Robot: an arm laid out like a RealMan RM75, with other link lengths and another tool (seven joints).
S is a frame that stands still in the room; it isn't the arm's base.
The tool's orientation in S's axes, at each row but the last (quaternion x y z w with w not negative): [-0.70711 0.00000 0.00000 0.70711]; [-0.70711 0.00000 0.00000 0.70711]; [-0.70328 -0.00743 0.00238 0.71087]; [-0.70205 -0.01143 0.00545 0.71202]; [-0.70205 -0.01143 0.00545 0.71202]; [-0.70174 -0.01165 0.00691 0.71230]
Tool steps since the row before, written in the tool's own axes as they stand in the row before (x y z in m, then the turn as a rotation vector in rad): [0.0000 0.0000 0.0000 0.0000 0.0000 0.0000]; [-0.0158 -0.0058 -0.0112 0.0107 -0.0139 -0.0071]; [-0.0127 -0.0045 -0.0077 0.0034 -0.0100 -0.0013]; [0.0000 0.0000 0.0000 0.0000 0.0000 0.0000]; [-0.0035 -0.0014 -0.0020 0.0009 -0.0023 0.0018]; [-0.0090 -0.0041 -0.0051 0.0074 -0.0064 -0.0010]
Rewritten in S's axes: [0.0000 0.0000 0.0000 0.0000 0.0000 0.0000]; [-0.0158 -0.0112 0.0058 0.0107 -0.0071 0.0139]; [-0.0126 -0.0079 0.0043 0.0033 -0.0014 0.0100]; [0.0000 0.0000 0.0000 0.0000 0.0000 0.0000]; [-0.0035 -0.0021 0.0013 0.0008 0.0018 0.0023]; [-0.0089 -0.0054 0.0040 0.0074 -0.0009 0.0064]
